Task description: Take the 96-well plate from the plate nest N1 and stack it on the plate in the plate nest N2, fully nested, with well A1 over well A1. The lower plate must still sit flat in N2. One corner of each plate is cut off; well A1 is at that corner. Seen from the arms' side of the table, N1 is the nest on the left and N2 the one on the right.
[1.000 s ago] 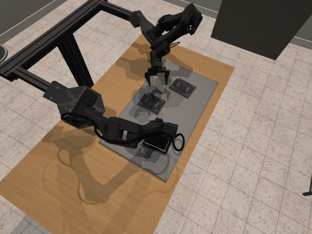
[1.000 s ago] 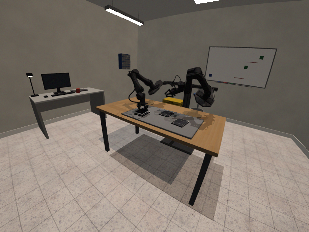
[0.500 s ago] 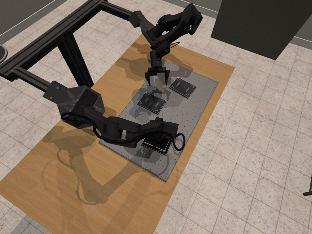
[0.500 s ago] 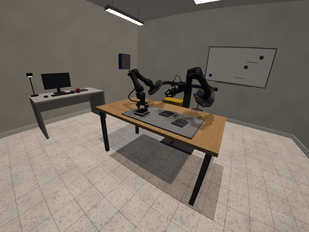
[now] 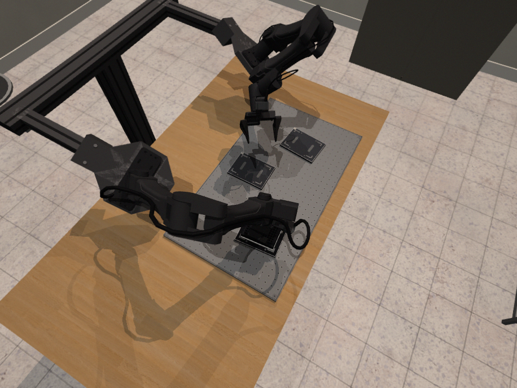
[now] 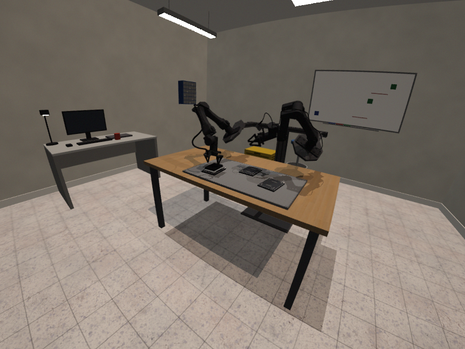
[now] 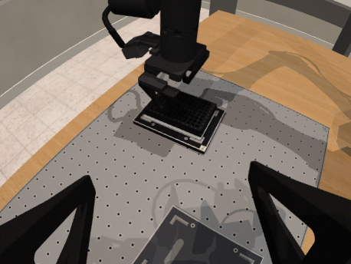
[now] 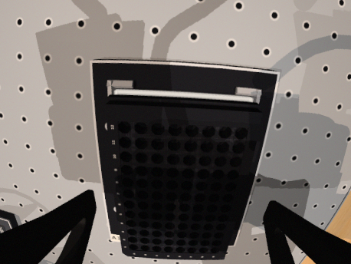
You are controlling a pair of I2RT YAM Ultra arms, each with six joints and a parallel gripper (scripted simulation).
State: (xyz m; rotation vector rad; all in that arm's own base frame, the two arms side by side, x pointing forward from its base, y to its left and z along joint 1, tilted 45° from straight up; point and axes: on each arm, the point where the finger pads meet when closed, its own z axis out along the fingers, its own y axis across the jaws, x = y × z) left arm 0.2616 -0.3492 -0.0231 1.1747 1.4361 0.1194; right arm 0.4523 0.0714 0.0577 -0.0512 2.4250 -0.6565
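Right now the black 96-well plate is 30 mm below my right hand and 10 mm behind it. From my right hand the other things lie so: white 96-well plate: 50 mm below, 10 mm behind.
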